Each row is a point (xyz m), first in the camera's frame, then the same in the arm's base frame.
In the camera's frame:
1: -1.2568 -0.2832 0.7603
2: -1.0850 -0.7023 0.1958
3: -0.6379 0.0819 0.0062
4: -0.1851 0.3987 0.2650
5: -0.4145 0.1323 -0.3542
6: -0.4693 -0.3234 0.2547
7: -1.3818 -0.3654 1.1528
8: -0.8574 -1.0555 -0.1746
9: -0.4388 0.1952 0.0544
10: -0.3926 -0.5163 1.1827
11: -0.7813 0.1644 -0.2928
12: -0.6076 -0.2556 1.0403
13: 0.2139 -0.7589 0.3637
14: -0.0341 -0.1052 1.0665
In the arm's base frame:
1: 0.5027 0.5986 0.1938
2: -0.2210 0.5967 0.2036
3: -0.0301 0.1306 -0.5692
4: 0.2472 -0.3962 -0.7029
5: -0.3382 -0.0110 -0.8287
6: -0.1043 -0.0497 -0.1040
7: 0.7949 0.6406 0.4927
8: -0.7674 0.4915 0.2680
9: 0.0253 -0.0840 -0.6444
10: 0.4995 -0.3118 0.5823
11: -0.1852 0.3283 -0.8008
12: 0.5861 -0.0962 0.2986
13: -0.4269 -0.6957 0.2794
14: 0.5571 -0.6728 0.1612

